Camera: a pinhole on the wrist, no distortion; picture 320 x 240 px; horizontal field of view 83.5 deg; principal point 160.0 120.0 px. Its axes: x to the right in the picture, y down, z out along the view. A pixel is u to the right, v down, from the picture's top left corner.
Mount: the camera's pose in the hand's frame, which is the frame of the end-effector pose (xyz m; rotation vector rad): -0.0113 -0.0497 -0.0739 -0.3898 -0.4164 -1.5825
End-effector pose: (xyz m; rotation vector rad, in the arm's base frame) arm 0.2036 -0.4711 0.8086 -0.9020 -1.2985 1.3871
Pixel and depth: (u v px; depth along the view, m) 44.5 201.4 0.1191
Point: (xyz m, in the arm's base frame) 0.1863 -0.4201 0.7407
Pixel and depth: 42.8 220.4 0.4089
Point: -0.0645 -0.2628 0.4892
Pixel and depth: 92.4 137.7 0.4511
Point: -0.0872 -0.4690 0.5362
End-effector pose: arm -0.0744 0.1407 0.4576 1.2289 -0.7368 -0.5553
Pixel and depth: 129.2 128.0 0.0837
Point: -0.0732 0.1518 0.4584
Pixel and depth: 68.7 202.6 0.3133
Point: -0.0806 0.0195 0.7341
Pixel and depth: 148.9 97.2 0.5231
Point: -0.4040 0.0281 0.7297
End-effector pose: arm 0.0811 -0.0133 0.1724 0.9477 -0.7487 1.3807
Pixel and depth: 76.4 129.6 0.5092
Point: -0.2944 -0.2477 0.3565
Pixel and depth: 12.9 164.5 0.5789
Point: -0.5239 -0.1546 0.4727
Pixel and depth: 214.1 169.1 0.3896
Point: 0.0856 -0.2637 0.4018
